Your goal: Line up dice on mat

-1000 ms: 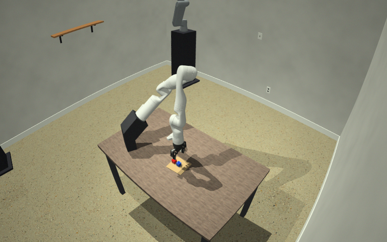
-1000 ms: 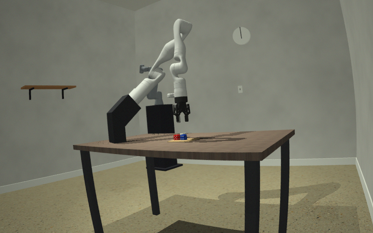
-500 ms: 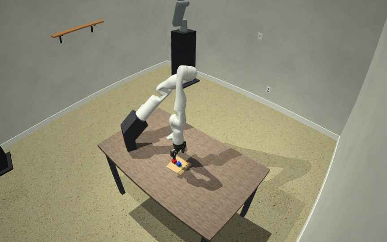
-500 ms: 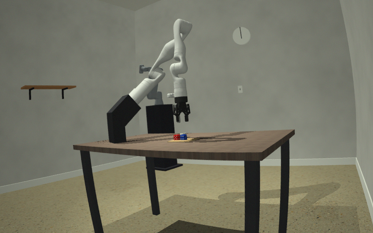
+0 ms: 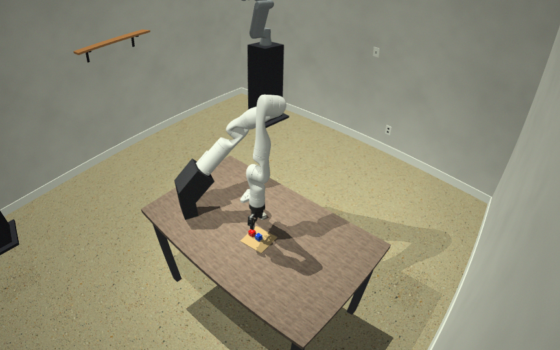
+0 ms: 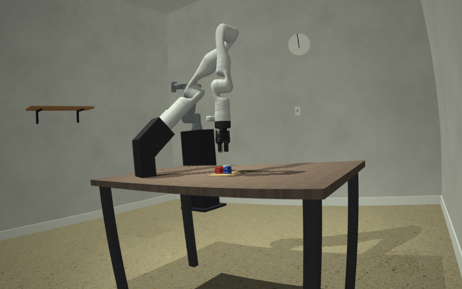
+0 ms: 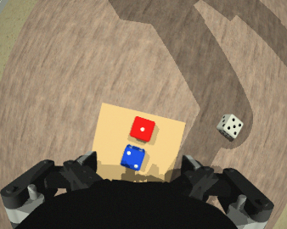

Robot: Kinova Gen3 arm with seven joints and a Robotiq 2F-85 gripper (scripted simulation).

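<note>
The white die is 9 cm behind my hand, 12 cm to the left of it and 10 cm below it. Round my hand: blue die: 2 cm ahead, 1 cm to the right, 9 cm below; tan mat: 2 cm ahead, 1 cm to the right, 11 cm below; red die: 3 cm behind, 1 cm to the right, 9 cm below.
</note>
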